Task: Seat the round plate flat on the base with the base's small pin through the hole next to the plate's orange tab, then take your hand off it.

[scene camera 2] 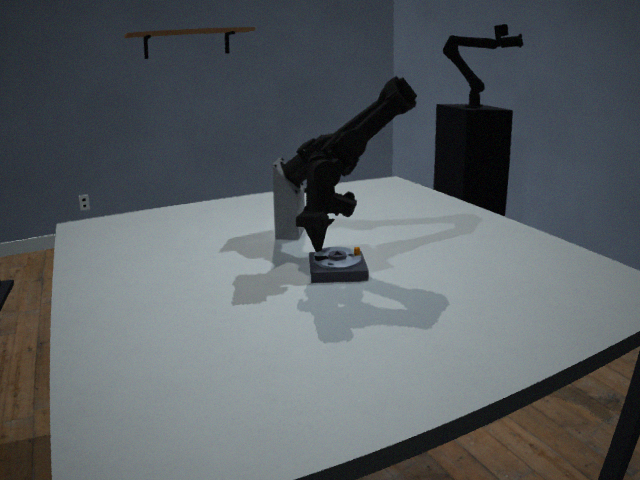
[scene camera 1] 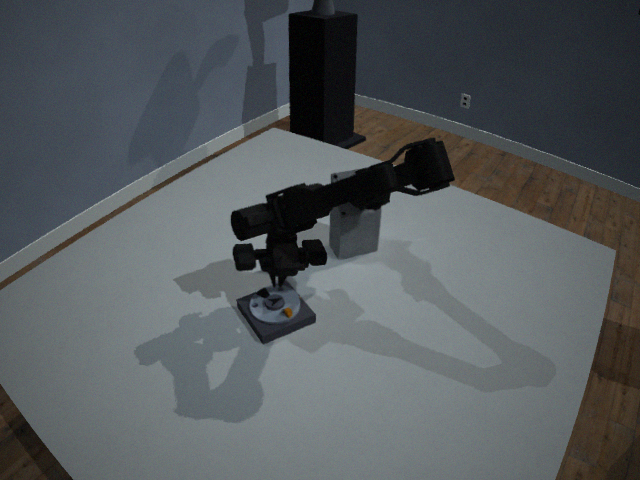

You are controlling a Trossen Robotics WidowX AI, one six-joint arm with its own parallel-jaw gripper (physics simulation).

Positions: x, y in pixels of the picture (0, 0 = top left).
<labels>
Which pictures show my gripper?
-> Scene camera 2 and scene camera 1: all of them.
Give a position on a round pale plate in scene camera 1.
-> At 292, 301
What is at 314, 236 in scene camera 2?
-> My gripper.
</labels>
